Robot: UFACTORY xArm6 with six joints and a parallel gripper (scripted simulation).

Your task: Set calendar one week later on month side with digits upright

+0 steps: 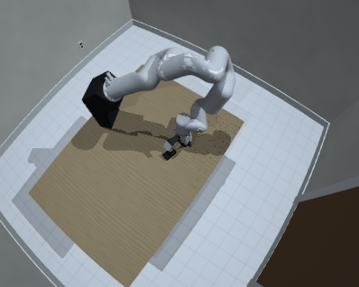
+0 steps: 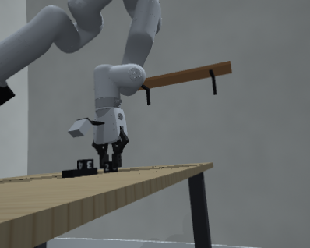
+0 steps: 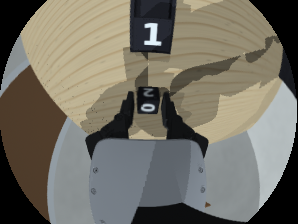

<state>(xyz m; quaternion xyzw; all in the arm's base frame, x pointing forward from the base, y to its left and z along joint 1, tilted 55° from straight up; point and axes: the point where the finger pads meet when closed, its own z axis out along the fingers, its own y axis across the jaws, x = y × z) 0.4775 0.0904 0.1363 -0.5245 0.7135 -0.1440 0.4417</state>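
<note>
Now: hand 1 cm past the black cube, 9 cm to the left of it and 1 cm above it. From my hand the other things lie so: black calendar tray (1 cm behind, 11 cm to the right, 2 cm below).
</note>
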